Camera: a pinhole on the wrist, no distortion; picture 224 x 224 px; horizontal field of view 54.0 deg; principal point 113.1 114.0 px. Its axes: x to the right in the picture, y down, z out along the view. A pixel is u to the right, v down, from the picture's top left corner.
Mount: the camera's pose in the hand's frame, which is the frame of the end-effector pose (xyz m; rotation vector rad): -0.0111 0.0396 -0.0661 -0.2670 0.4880 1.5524
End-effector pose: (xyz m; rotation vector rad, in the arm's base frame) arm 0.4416 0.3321 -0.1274 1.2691 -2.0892 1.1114
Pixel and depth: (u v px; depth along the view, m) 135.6 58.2 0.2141
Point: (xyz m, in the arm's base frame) 0.2734 0.2503 -0.2006
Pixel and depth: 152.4 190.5 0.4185
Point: 0.2337 0.2265 -0.4877
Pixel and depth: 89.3 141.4 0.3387
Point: 0.3075 0.1689 -0.3437
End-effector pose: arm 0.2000 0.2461 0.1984 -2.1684 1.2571 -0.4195
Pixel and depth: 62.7 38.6 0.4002
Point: 0.3615 0.1385 -0.1334
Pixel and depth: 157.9 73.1 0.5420
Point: 0.2010 0.0816 -0.3160
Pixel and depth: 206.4 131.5 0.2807
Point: 0.0813 0.1869 -0.0749
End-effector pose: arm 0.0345 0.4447 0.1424 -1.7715 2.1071 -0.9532
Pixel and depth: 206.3 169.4 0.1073
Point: -0.0562 0.4734 0.0495
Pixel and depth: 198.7 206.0 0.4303
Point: -0.0961 0.5155 -0.3237
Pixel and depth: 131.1 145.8 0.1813
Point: -0.0208 0.4365 -0.0121
